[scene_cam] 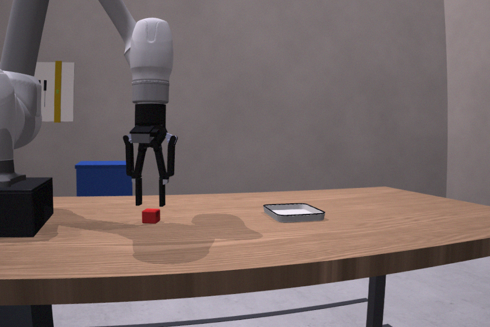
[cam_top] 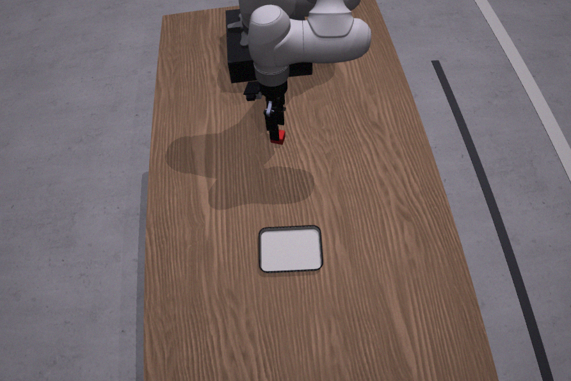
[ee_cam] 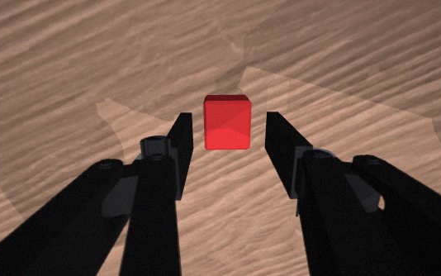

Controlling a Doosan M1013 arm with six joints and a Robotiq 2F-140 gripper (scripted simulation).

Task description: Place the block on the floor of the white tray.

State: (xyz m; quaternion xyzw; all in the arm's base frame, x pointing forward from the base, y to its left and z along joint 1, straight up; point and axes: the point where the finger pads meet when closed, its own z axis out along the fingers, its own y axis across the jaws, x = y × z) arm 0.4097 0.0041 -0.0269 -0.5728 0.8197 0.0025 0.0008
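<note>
Right now my hand is 6 cm above the red block. Round my hand: white tray (37 cm ahead, 6 cm below).
</note>
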